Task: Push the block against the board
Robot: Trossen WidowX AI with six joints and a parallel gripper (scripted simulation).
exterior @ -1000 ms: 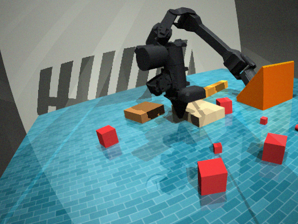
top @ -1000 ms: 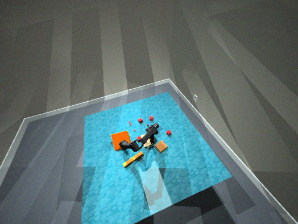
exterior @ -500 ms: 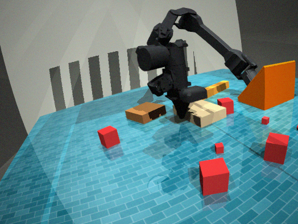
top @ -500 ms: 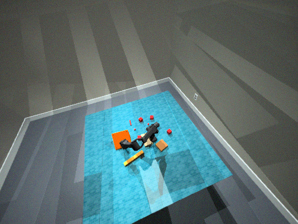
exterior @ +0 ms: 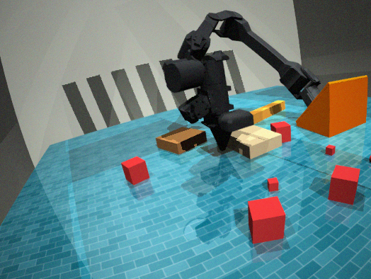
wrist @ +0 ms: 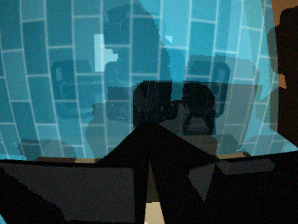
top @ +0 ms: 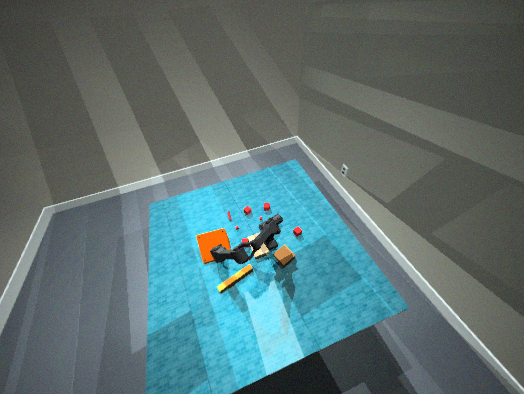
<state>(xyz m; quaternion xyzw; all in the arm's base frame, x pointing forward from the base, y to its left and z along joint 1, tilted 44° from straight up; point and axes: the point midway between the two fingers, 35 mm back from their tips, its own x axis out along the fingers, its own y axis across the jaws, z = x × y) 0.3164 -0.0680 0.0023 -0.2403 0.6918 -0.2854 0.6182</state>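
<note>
Right now my gripper tip is 7 cm past the pale tan flat board and 1 cm below it. Round my gripper tip: flat brown square block 13 cm to the right, 5 cm ahead, 1 cm above; long narrow orange board 27 cm behind, 14 cm to the right, 1 cm above.
</note>
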